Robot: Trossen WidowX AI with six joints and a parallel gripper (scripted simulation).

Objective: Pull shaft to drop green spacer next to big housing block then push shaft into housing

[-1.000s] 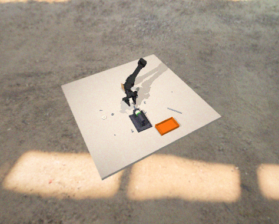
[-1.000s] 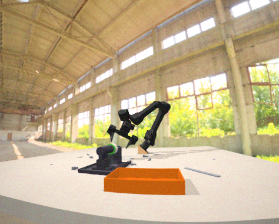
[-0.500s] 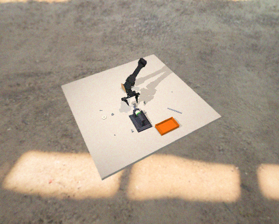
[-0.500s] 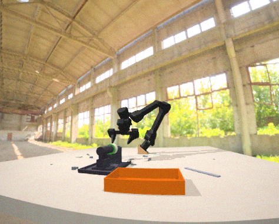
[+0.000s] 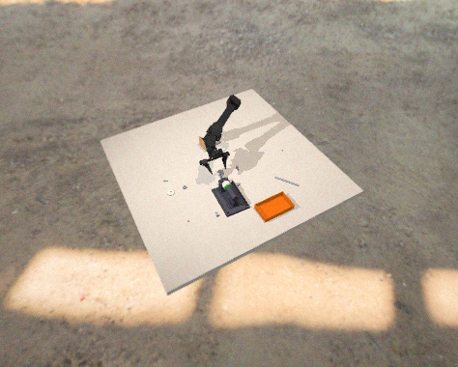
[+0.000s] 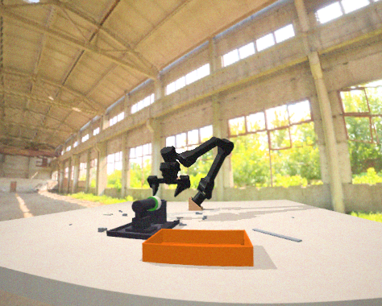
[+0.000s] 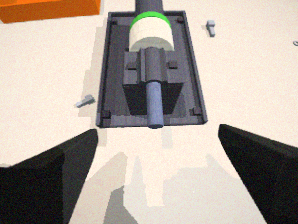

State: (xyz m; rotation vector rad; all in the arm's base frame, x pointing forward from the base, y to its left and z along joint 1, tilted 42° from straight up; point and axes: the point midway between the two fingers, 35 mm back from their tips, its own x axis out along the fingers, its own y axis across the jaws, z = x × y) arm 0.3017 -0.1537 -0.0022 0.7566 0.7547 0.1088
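The grey shaft lies 8 cm ahead of my gripper tip, 2 cm below it and 1 cm to the right of it. Also, from my gripper tip: white spacer: 9 cm ahead, 2 cm to the right, 2 cm below; green spacer: 12 cm ahead, 2 cm to the right, 2 cm below; orange tray: 36 cm ahead, 14 cm to the left, 9 cm below.
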